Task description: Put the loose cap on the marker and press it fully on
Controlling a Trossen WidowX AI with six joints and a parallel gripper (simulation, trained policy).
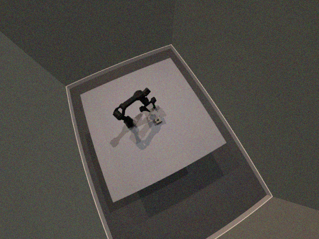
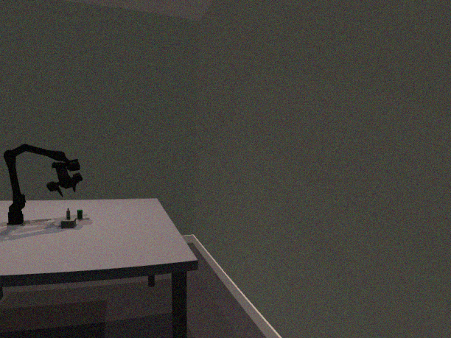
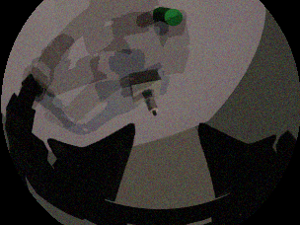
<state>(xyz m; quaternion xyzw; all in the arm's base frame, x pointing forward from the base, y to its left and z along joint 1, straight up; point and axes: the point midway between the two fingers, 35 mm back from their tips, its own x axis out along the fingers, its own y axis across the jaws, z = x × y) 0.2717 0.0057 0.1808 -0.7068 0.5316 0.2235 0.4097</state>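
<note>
The dark green cap is 130 mm below my gripper tip, 80 mm to the left of it and 50 mm ahead of it. Round my gripper tip: tan holder block 140 mm below, 80 mm to the right, 10 mm ahead.
</note>
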